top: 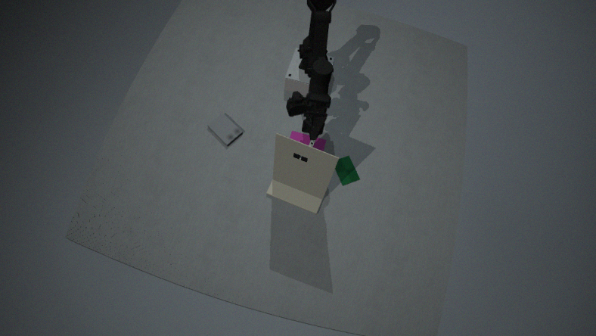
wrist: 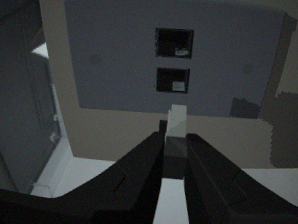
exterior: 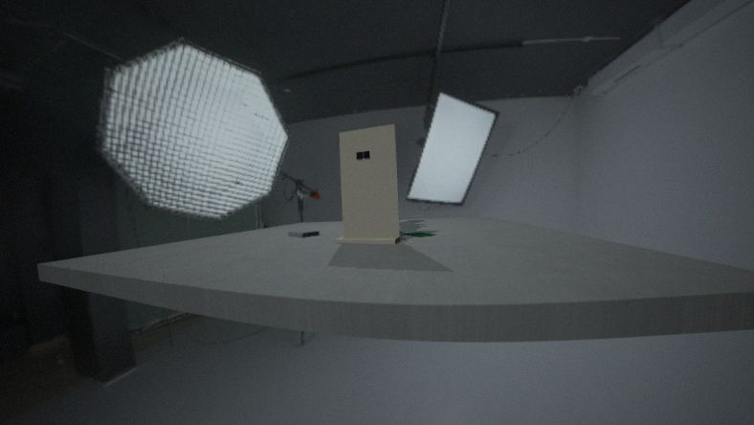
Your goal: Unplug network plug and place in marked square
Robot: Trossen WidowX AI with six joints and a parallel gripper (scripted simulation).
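Right now the magenta square is 80 mm behind my gripper tip, 30 mm to the right of it and 240 mm below it. Also, from my gripper tip: marked square: 60 mm behind, 120 mm to the left, 240 mm below; then upright panel: 70 mm ahead, 10 mm to the right, 100 mm below; then network plug: right at my gripper tip.
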